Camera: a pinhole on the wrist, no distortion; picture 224 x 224 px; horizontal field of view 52.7 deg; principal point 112.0 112.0 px. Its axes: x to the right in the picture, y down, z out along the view. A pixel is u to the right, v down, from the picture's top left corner.
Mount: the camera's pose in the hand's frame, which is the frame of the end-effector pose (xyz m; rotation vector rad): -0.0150 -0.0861 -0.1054 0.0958 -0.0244 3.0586
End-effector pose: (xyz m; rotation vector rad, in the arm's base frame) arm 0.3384 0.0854 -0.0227 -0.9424 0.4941 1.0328
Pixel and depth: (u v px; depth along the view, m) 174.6 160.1 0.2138
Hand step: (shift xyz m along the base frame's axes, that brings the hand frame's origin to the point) 0.0785 0.0369 0.1613
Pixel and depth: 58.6 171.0 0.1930
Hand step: 0.1387 0.0626 0.0768
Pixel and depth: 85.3 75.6 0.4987
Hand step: 0.0267 0.3659 0.1555
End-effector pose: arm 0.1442 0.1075 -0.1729 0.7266 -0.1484 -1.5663
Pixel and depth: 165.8 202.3 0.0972
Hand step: -0.1036 0.0543 -0.0562
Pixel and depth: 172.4 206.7 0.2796
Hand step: -0.2679 0.0498 0.0665
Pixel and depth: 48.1 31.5 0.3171
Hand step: -0.0928 -0.1652 0.1330
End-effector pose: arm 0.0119 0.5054 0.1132 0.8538 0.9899 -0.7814
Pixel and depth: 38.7 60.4 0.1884
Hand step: 0.0065 -0.1029 -0.0451
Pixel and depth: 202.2 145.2 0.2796
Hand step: -0.0771 -0.1949 0.1273
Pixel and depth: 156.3 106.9 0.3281
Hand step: -0.0037 -0.2247 0.1018
